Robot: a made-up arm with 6 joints.
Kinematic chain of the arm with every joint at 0, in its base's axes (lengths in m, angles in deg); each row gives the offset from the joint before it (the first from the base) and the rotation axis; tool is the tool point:
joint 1: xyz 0 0 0.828 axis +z
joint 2: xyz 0.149 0 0 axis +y
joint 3: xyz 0 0 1.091 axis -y
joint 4: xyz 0 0 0.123 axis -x
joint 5: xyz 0.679 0 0 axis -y
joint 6: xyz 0.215 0 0 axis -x
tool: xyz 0 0 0
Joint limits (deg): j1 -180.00..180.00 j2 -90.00..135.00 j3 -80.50..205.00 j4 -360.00..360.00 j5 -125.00..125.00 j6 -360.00..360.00
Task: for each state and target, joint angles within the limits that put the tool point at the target. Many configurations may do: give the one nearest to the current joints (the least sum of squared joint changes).
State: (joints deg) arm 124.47 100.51 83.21 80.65 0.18 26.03
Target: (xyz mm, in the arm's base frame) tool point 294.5 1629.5 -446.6
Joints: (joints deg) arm 80.67 123.30 67.10 80.15 -7.15 26.03
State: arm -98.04 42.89 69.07 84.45 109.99 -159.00
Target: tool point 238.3 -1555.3 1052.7
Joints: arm -87.89 59.53 16.69 103.01 120.24 -159.00
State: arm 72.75 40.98 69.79 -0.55 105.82 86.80
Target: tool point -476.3 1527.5 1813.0
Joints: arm 106.85 57.06 64.87 3.89 116.32 86.80
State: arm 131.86 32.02 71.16 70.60 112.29 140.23
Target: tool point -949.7 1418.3 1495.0
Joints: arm 117.56 61.26 58.29 74.96 116.53 140.23
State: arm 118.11 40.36 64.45 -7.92 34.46 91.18
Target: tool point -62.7 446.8 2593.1
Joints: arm 103.21 29.16 113.98 -12.82 59.49 91.18
